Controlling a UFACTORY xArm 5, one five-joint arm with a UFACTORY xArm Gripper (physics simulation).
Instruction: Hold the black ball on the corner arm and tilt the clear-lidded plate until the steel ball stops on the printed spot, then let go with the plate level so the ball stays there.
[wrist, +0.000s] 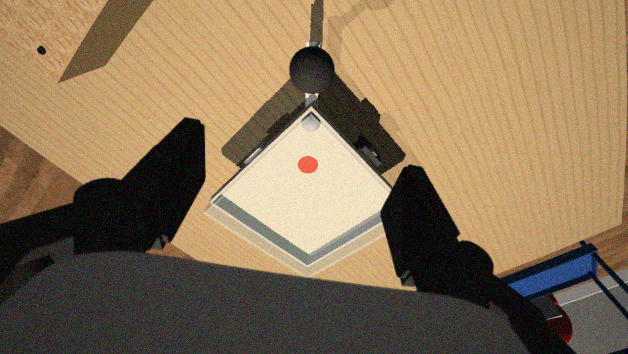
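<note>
The black ball (312, 69) stands on its arm at the plate's top corner, free of the fingers. The clear-lidded plate (325, 210) is pale and square, with one corner toward the black ball; its exact tilt cannot be told. The steel ball (310, 122) is a grey sphere inside the plate, in the corner nearest the black ball, apart from the red printed spot (308, 164). My gripper (302, 170) is open and empty, its fingers wide apart on either side of the plate. The right finger hides the plate's right corner.
A wooden table top (500, 125) lies under the plate. A brown slanting strip (107, 37) and a small black dot (41, 50) are at the upper left. A blue-framed object (555, 274) and a dark red round thing (563, 322) are at the lower right.
</note>
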